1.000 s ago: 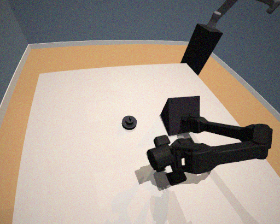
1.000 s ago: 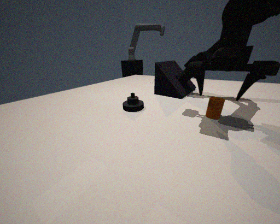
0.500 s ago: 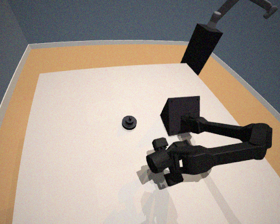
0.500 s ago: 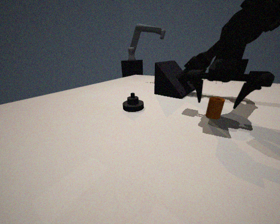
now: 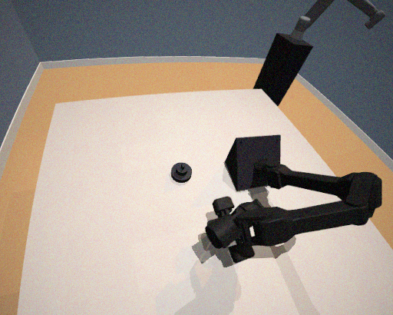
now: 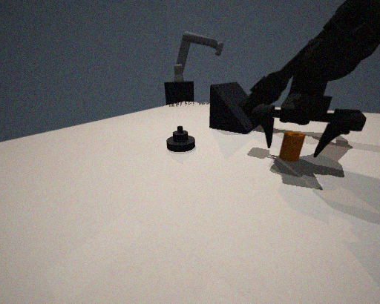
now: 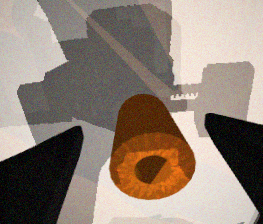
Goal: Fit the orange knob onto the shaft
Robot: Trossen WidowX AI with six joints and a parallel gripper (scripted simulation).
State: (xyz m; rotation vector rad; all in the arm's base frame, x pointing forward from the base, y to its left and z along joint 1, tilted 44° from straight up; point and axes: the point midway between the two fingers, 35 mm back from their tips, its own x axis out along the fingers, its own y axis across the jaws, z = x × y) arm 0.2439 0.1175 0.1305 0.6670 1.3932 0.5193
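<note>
Now: the round dark pedestal 6 cm ahead of my gripper tip, 27 cm to the right of it and 1 cm above it. Also, from my gripper tip: orange knob (1 cm above).
</note>
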